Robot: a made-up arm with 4 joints.
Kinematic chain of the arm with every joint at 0, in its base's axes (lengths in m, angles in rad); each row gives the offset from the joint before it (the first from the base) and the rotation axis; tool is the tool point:
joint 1: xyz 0 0 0.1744 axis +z
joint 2: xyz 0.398 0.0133 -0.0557 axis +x
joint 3: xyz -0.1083 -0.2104 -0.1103 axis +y
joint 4: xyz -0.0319 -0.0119 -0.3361 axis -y
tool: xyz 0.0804 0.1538 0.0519
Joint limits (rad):
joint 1: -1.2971..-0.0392
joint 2: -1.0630..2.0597
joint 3: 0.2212..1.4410
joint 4: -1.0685..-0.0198
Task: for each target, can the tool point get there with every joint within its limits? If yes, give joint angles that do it. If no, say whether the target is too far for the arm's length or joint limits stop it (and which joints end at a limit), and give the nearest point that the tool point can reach.
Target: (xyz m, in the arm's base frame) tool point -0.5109 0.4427 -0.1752
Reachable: no: joint limits stop it (at a limit: joint 1, joint 4) | nearest point -0.0504 0.2432 -0.0450 | short by 0.518 m
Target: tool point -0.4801 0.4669 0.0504
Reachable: no: joint limits stop it (at a limit: joint 1, joint 4) | nearest point -0.0573 0.2747 0.0780 | short by 0.465 m
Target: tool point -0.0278 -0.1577 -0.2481
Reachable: yes | joints -0.9454 -0.1589 0.7722 -0.3963
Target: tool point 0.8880 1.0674 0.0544
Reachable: no: too far | nearest point 0.3660 0.4400 0.0926 | short by 0.817 m
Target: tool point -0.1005 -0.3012 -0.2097
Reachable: yes | joints -0.8422 -0.5641 0.5733 -0.6323
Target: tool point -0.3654 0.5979 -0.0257
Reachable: no: joint limits stop it (at a limit: joint 1, joint 4) | nearest point -0.0147 0.3391 0.0364 | short by 0.440 m
